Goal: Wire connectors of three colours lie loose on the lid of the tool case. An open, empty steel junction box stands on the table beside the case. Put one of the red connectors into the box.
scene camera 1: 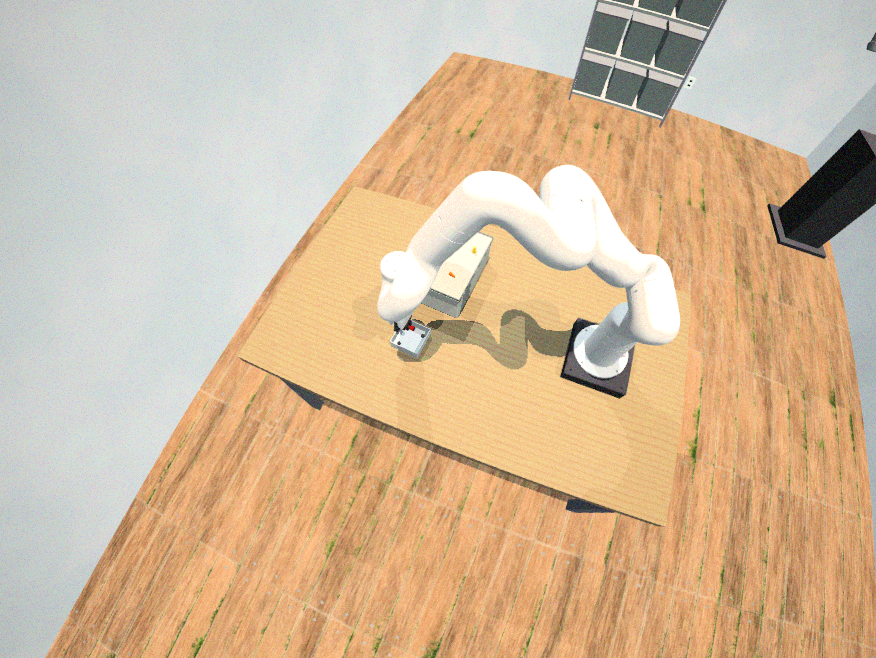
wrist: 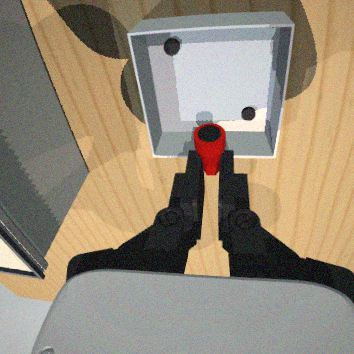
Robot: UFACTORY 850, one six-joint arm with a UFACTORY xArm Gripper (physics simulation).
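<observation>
My gripper (scene camera 1: 402, 326) (wrist: 211, 169) is shut on a red connector (scene camera 1: 411, 327) (wrist: 210, 142), with its wide, dark-holed end pointing away from the fingers. In the wrist view the connector overlaps the near wall of the steel junction box (scene camera 1: 412, 342) (wrist: 222, 75), and its wide end shows against the inside of the box. Its exact height over the rim is hard to tell. The box is open on top, with two dark round spots on its floor. An orange connector (scene camera 1: 451, 274) and a yellow connector (scene camera 1: 474, 250) lie on the case lid (scene camera 1: 444, 286); the arm hides part of the lid.
The tool case (scene camera 1: 442, 304) (wrist: 30, 95) stands close beside the box, at the left in the wrist view, and is taller than the box. The robot's dark base plate (scene camera 1: 598, 382) is on the right part of the wooden table (scene camera 1: 453, 410).
</observation>
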